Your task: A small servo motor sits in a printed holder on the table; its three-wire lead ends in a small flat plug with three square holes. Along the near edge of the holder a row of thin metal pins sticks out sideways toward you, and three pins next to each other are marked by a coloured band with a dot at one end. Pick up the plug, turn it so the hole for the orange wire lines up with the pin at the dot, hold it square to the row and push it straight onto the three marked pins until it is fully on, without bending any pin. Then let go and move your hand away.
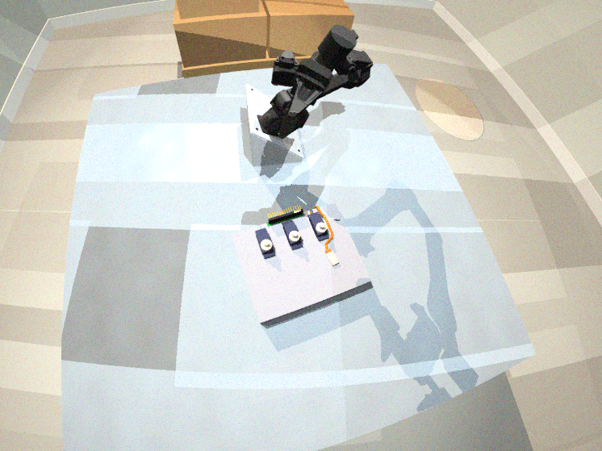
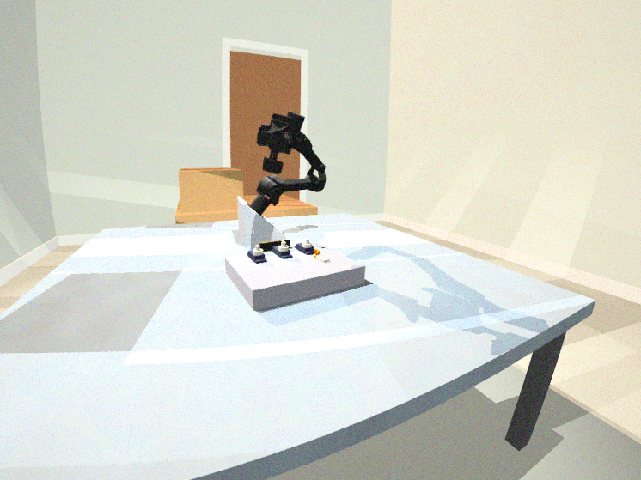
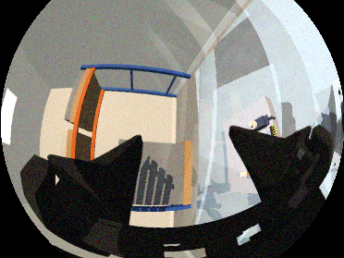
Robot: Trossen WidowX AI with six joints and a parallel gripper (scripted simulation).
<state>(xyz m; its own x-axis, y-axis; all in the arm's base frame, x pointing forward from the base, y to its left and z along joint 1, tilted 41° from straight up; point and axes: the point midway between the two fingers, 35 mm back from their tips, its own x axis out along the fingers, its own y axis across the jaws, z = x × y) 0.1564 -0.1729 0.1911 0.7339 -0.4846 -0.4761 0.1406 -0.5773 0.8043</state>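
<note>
Now: gripper tip 5 cm short of the dark strip and 29 cm above it. Round my gripper tip: pale printed holder (21 cm ahead, 32 cm below).
</note>
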